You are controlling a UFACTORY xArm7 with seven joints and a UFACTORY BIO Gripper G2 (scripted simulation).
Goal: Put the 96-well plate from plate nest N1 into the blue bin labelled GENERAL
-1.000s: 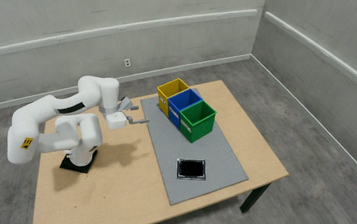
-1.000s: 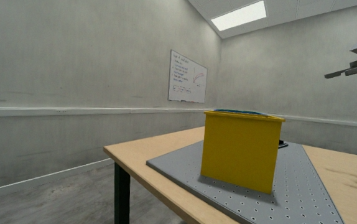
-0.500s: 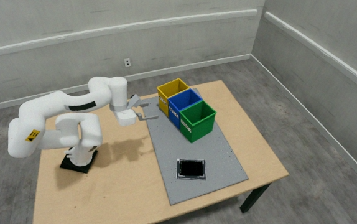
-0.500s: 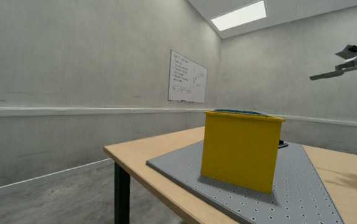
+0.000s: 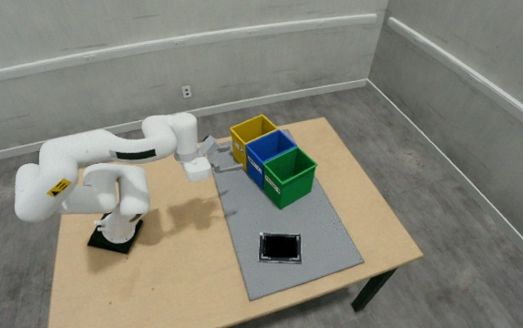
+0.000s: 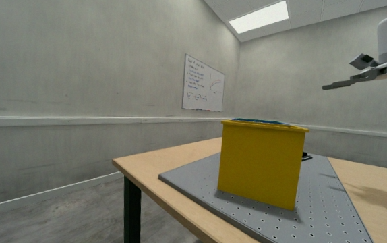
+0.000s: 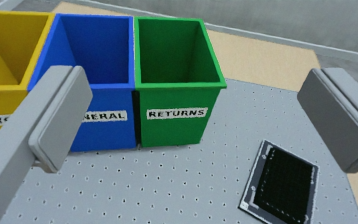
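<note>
Now: hand 31 cm above the black 96-well plate, 22 cm to the left of it and 10 cm short of it. The rest, counted from my hand: blue bin (24 cm below, 22 cm ahead, 14 cm to the left); green bin (25 cm ahead, 24 cm below, 1 cm to the left); plate nest N1 (32 cm below, 22 cm to the right, 10 cm ahead).
</note>
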